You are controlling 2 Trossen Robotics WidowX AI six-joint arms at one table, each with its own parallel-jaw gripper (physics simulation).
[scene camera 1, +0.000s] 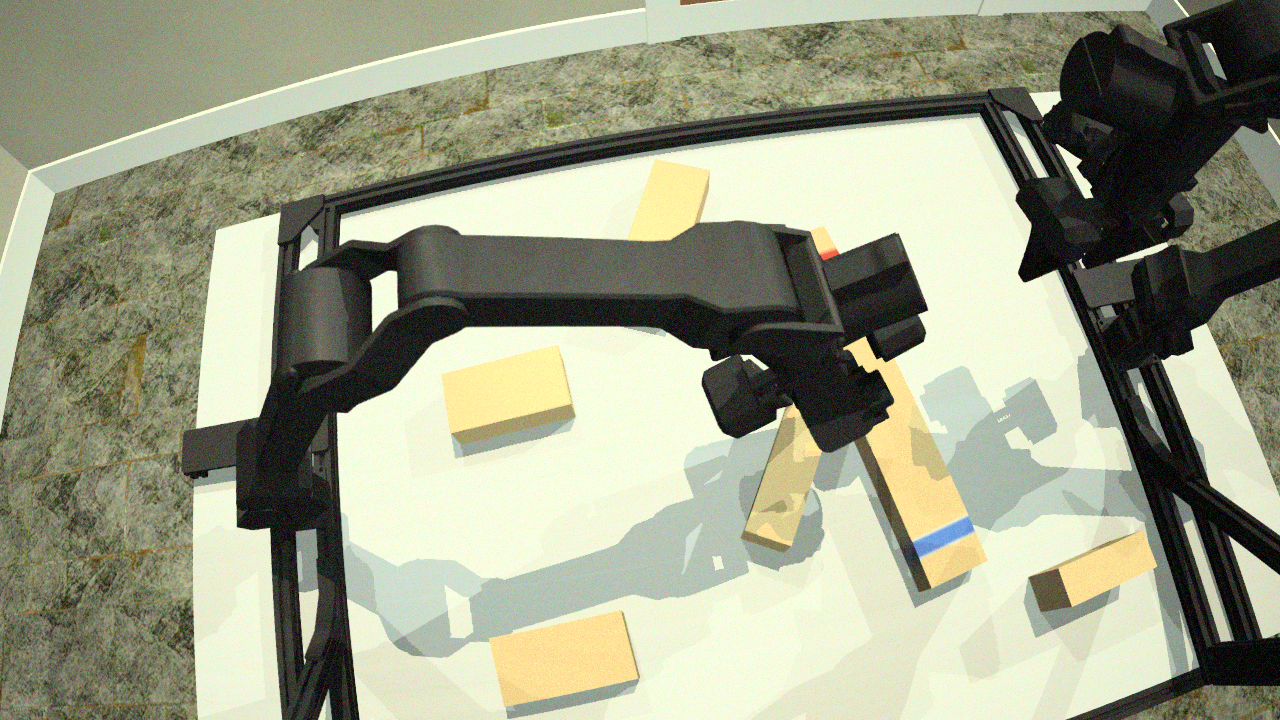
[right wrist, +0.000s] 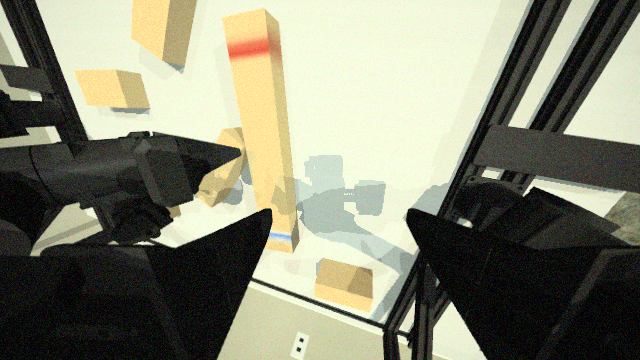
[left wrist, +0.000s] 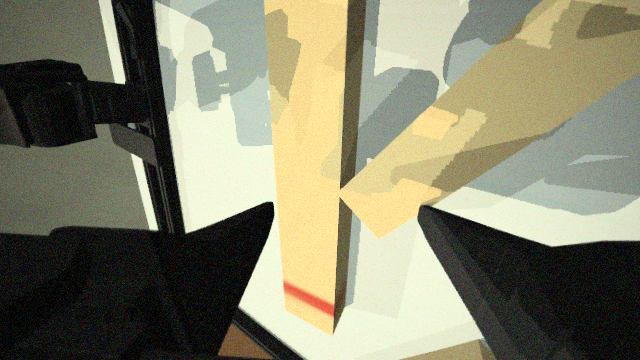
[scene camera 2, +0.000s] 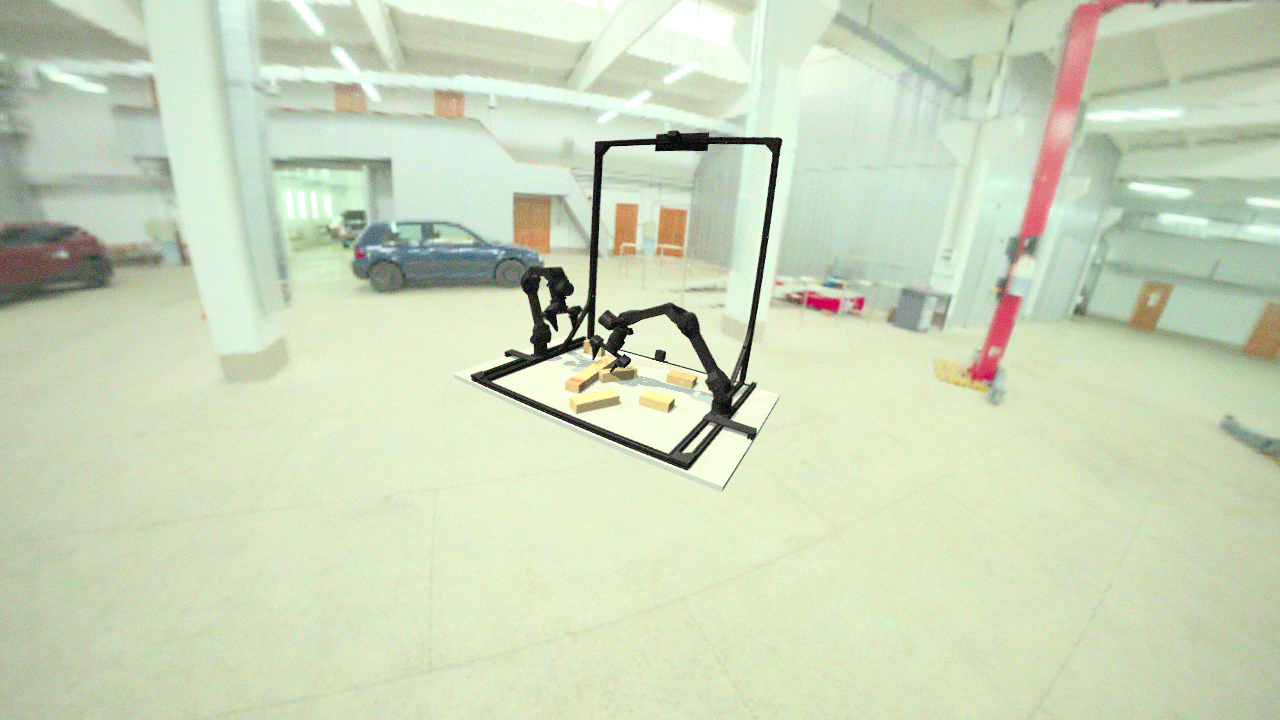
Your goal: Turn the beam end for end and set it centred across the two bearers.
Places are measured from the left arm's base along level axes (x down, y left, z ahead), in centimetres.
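Where they show: left gripper, fingertip midpoint: (right wrist: pixel 226 148) (left wrist: pixel 345 210) (scene camera 2: pixel 601 366); right gripper, fingertip midpoint: (scene camera 1: pixel 1054 271) (right wrist: pixel 339 214) (scene camera 2: pixel 565 330); left arm's base at its link origin: (scene camera 1: pixel 300 499) (right wrist: pixel 57 113) (scene camera 2: pixel 721 412); right arm's base at its link origin: (scene camera 1: pixel 1126 342) (right wrist: pixel 483 200) (left wrist: pixel 140 104) (scene camera 2: pixel 540 354).
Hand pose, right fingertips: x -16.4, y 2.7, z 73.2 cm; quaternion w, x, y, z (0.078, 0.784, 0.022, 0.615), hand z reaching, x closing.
Observation:
Each offset is from my right fingertips to the top centre of the thing.
The long wooden beam {dz -14.4, dx +14.5, dy -2.8 cm} (scene camera 1: pixel 917 470) (scene camera 2: pixel 586 376) (left wrist: pixel 305 225) (right wrist: pixel 265 110) lies flat on the table, its red-banded end toward the back and its blue-banded end toward the front in scene camera 1. Two similar blocks, the nearer {dz -48.0, dx +14.5, dy -21.5 cm} (scene camera 1: pixel 563 658) and farther {dz -49.8, dx +14.5, dy +4.6 cm} (scene camera 1: pixel 508 392) at the left there, look like the bearers, standing apart. My left gripper (scene camera 1: pixel 841 402) (scene camera 2: pixel 608 351) (left wrist: pixel 345 210) is open and empty over the beam and a loose block's corner; its fingertips are hidden in scene camera 1. My right gripper (scene camera 1: pixel 1058 265) (scene camera 2: pixel 563 321) (right wrist: pixel 339 214) is open and empty, high at the right.
A narrow block {dz -24.1, dx +13.9, dy -7.1 cm} (scene camera 1: pixel 783 488) (left wrist: pixel 500 115) lies slanted beside the beam, its corner touching or nearly touching it. Another block {dz -31.5, dx +14.5, dy +19.5 cm} (scene camera 1: pixel 671 197) lies at the back, and one more {dz +2.9, dx +12.0, dy -25.4 cm} (scene camera 1: pixel 1100 573) (right wrist: pixel 345 282) near the right rail. A black frame (scene camera 1: pixel 671 134) borders the table.

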